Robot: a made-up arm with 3 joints. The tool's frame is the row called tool.
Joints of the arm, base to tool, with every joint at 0 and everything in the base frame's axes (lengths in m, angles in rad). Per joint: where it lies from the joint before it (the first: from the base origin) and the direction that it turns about. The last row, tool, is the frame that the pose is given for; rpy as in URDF.
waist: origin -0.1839 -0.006 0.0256 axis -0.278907 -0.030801 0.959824
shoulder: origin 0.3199 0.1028 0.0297 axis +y
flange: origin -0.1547 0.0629 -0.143 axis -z
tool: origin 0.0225 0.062 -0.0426 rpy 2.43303 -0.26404 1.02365
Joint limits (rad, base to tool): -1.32..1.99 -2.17..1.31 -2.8..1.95
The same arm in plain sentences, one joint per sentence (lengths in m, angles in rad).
The arm has three revolute joints in a row. What follows holds with every joint at zero, and every direction is one of the base frame's.
Joint 1 is mounted 0.1839 m along -x and 0.006 m along -y and 0.0256 m along +z from the base frame's origin and turns about the direction (-0.278907, -0.030801, 0.959824), from -1.32 to 1.99 rad.
Joint 2 is mounted 0.3199 m along +x and 0.1028 m along +y and 0.0297 m along +z from joint 1 and turns about +y, from -2.17 to 1.31 rad.
Joint 3 is mounted 0.1547 m along -x and 0.0629 m along +y and 0.143 m along -z from joint 2 and turns about -z, from -2.8 to 1.95 rad.
The tool frame, which is the frame that the pose is given for, is mounted 0.0225 m along +x and 0.062 m along +y and 0.0426 m along -z from joint 3; its axes are the base frame's turned by roll 2.433, pitch -0.264 and yaw 1.0236 rad (as in URDF: about the fixed x, then y, then z).

